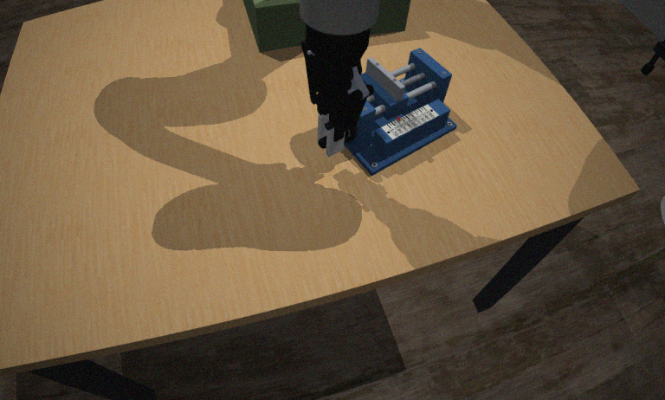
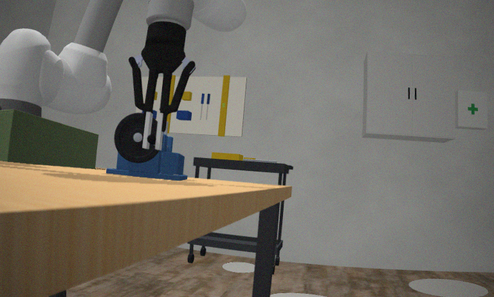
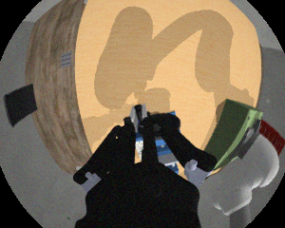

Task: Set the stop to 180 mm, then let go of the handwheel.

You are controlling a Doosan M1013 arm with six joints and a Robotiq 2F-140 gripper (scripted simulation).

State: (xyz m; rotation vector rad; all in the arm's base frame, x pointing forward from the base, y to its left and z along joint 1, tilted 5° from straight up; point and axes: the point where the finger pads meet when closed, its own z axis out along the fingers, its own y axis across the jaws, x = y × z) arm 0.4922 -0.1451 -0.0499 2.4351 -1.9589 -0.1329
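The stop plate lies 12 cm to the left of my hand and 5 cm behind it. Round my hand: handwheel (2 cm to the left, 1 cm below, 1 cm behind).
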